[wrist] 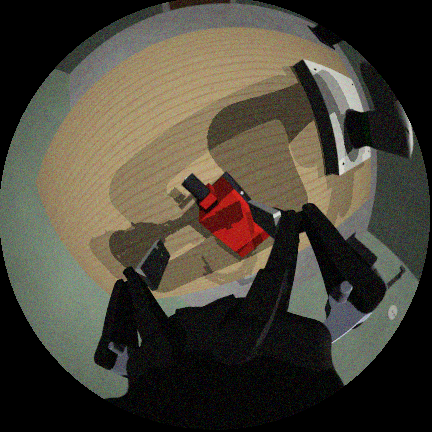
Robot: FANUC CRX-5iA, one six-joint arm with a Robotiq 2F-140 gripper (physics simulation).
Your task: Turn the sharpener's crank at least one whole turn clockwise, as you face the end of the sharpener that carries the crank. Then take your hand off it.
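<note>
The red sharpener stands on the wooden table near the middle of the wrist view, turned at a slant. Its crank, with a black handle, is at the upper-left end of the body and points to the upper left. My gripper is wide open with nothing between its pads. The left fingertip is off to the lower left of the sharpener, apart from it in the view. The right fingertip overlaps the sharpener's right edge in the view; whether it touches cannot be told. The crank handle lies beyond the fingertips.
The wooden table carries broad shadows of the arm and gripper. A white mounting plate with a black edge stands at the upper right, with the dark robot base on it. Grey and green surfaces lie beyond the table's edges.
</note>
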